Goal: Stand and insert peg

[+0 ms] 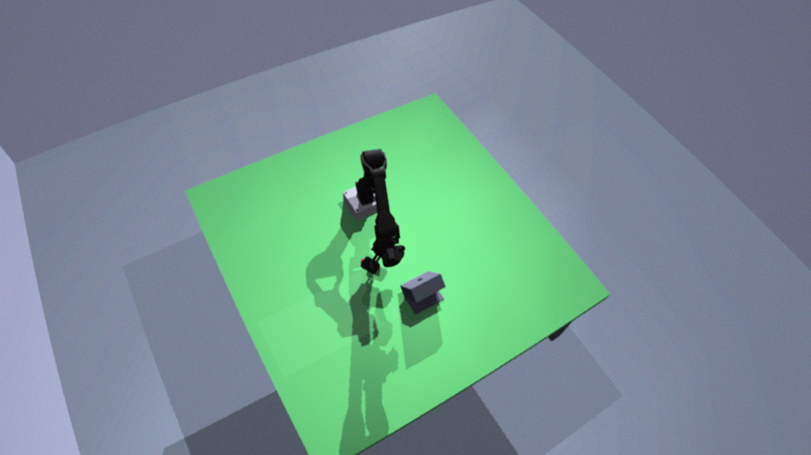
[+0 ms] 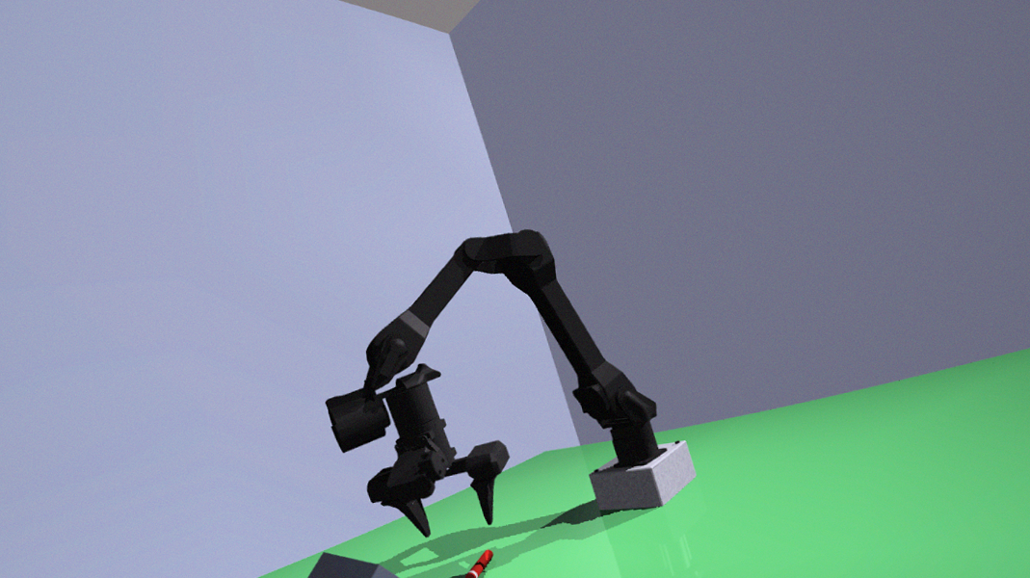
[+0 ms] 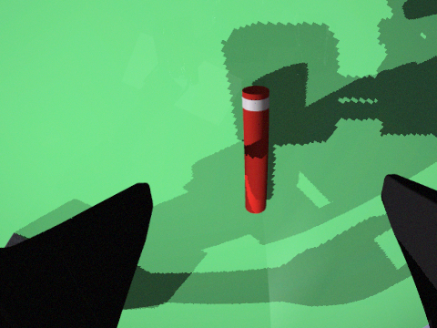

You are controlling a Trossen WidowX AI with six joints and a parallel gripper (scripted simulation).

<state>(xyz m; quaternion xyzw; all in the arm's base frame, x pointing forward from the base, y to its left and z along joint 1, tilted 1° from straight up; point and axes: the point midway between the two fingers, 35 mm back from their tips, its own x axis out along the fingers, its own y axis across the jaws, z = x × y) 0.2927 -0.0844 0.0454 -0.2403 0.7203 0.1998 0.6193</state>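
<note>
Right now the red peg is 60 mm below my gripper tip and 10 mm behind it. From my gripper tip the other things lie so: grey sloped panel (170 mm ahead, 110 mm to the left, 10 mm below).
</note>
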